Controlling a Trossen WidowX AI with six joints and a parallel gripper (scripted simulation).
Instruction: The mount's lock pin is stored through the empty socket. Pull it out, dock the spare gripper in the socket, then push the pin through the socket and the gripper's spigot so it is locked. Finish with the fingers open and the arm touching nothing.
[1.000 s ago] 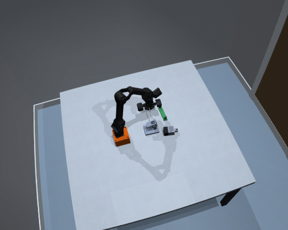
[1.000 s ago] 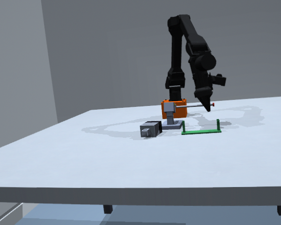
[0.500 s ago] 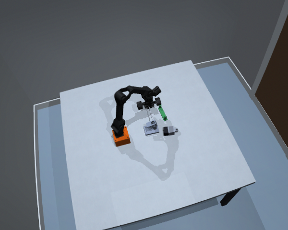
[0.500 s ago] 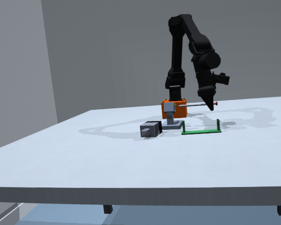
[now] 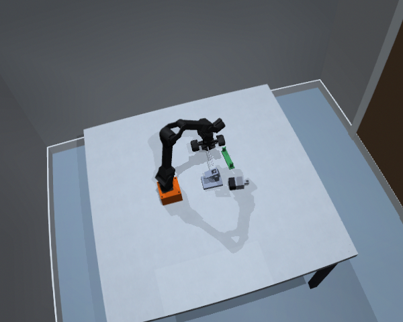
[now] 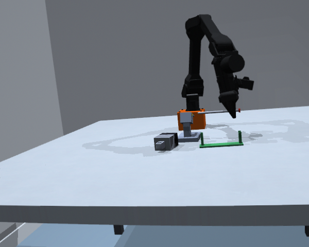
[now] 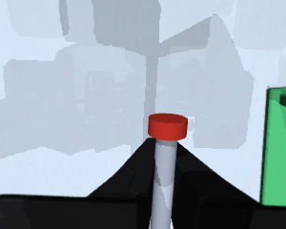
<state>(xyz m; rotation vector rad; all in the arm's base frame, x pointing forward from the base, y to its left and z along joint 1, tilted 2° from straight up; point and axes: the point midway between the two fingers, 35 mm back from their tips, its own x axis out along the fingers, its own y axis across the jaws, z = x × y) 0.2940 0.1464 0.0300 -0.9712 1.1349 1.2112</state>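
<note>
My gripper tip is now 100 mm short of the green rack, 60 mm to the left of it and 50 mm above it. The rest, counted from my gripper tip: grey mount: 30 mm behind, 170 mm to the right, 20 mm below; dark spare gripper: 90 mm ahead, 240 mm to the right, 50 mm below.
</note>
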